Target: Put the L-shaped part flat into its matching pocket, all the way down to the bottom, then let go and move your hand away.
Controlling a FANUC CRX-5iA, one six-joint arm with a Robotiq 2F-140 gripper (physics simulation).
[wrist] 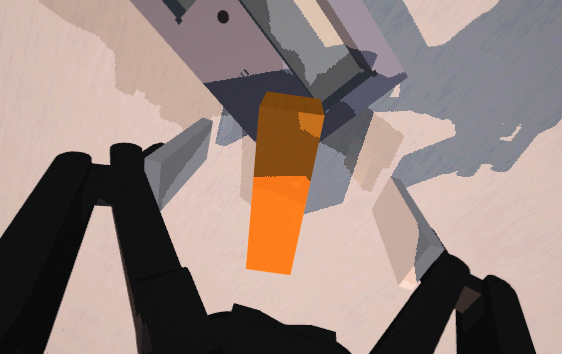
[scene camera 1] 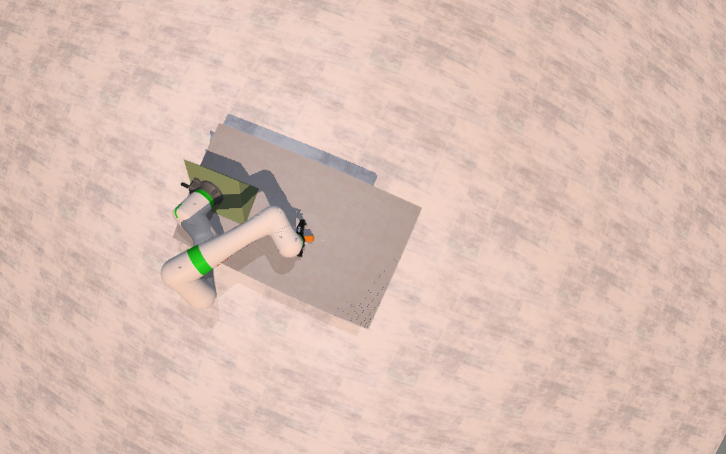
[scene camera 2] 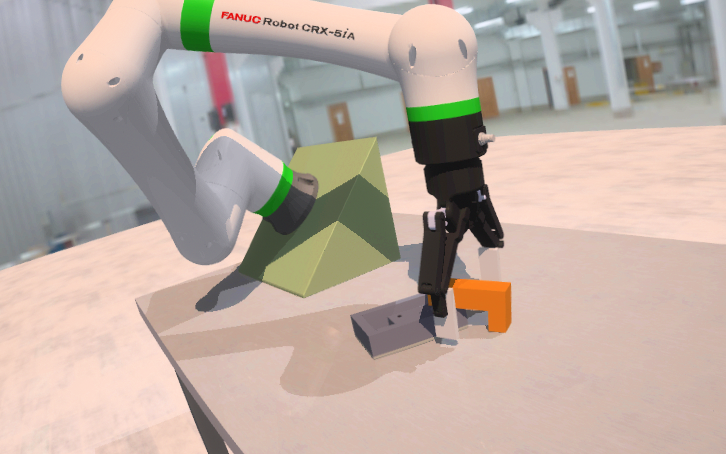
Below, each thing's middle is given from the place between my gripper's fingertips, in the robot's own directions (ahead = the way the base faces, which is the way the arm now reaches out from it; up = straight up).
Labels:
My hand is 20 mm below the orange L-shaped part (scene camera 2: 495, 297), 10 mm to the left of it and 10 mm short of it. Round my hand: grey pocket block (scene camera 2: 390, 328) 70 mm to the right, 60 mm behind.

